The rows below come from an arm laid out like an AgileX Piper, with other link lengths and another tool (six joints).
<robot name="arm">
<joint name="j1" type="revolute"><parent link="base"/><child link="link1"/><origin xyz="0 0 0.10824" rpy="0 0 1.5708"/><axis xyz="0 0 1"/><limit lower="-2.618" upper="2.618"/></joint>
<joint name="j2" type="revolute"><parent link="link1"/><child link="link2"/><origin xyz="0 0 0" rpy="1.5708 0 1.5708"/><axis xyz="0 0 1"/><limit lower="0" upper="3.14"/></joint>
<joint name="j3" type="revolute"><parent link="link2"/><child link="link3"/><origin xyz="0.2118 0.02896 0" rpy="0 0 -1.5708"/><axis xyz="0 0 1"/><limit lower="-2.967" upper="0"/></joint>
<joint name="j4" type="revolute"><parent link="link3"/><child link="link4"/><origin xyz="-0.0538 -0.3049 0" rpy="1.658 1.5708 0"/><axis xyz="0 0 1"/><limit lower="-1.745" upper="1.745"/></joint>
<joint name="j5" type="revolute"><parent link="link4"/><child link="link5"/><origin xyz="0 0 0" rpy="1.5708 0 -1.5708"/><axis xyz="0 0 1"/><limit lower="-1.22" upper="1.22"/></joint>
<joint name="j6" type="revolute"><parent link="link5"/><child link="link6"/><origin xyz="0 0.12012 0" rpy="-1.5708 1.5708 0"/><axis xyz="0 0 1"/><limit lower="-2.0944" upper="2.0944"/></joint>
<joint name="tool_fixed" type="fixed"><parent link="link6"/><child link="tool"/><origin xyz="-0.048 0.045 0.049" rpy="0.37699 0 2.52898"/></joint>
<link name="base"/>
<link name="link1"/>
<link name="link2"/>
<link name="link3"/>
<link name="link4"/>
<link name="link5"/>
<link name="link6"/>
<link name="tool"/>
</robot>
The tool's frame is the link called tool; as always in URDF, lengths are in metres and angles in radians.
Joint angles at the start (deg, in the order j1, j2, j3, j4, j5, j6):
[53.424 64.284 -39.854 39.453 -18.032 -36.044]
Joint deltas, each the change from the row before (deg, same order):
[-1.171 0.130 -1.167 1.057 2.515 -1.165]
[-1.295 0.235 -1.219 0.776 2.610 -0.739]
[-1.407 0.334 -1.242 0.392 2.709 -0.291]
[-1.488 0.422 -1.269 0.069 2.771 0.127]
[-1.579 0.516 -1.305 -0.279 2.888 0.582]
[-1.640 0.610 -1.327 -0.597 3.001 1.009]
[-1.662 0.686 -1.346 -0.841 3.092 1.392]
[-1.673 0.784 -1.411 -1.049 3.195 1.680]
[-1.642 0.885 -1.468 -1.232 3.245 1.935]
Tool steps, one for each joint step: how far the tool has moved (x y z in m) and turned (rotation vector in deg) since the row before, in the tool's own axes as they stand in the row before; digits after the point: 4 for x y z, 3 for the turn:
[-0.0046 0.0004 0.0010 0.876 0.777 -0.138]
[-0.0048 0.0003 0.0011 0.856 0.904 -0.005]
[-0.0048 -0.0001 0.0012 0.864 1.014 0.043]
[-0.0050 -0.0004 0.0012 0.889 1.098 0.130]
[-0.0051 -0.0008 0.0012 0.976 1.213 0.223]
[-0.0051 -0.0014 0.0013 1.113 1.339 0.314]
[-0.0050 -0.0019 0.0012 1.260 1.462 0.441]
[-0.0050 -0.0023 0.0011 1.426 1.556 0.525]
[-0.0049 -0.0027 0.0011 1.596 1.620 0.611]

